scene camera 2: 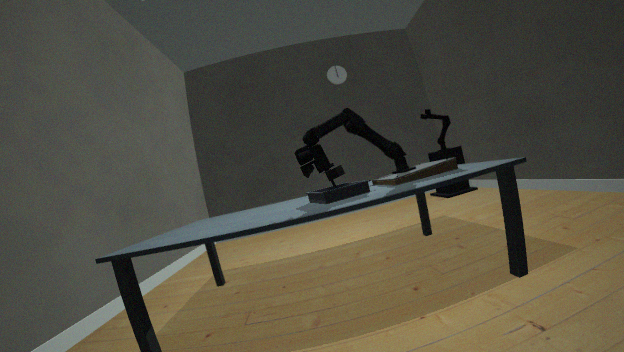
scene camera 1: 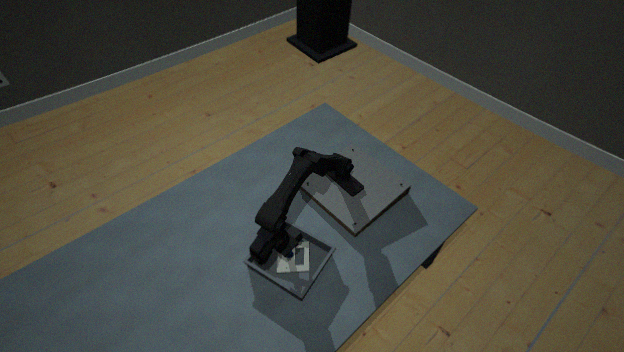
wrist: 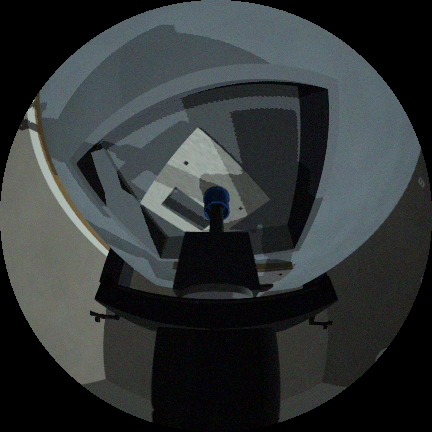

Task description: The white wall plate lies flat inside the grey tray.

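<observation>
The white wall plate [scene camera 1: 287,265] [wrist: 193,157], with a rectangular opening, is inside the grey tray [scene camera 1: 272,280] [scene camera 2: 338,192] [wrist: 225,74], low between its walls. In the scene camera 2 view the tray wall hides it. My suction cup [scene camera 1: 285,253] [scene camera 2: 334,183] [wrist: 216,198] is blue. It reaches down into the tray and sits on the plate's surface near the opening, holding the plate. I cannot tell whether the plate rests fully on the tray floor.
The tray stands on a grey table [scene camera 1: 130,262] [scene camera 2: 261,214]. My arm's base is on a flat mounting board [scene camera 1: 375,197] [scene camera 2: 415,174] behind the tray. A black pillar [scene camera 1: 322,22] stands in the room corner. A camera stand [scene camera 2: 440,131] is at the table's far end.
</observation>
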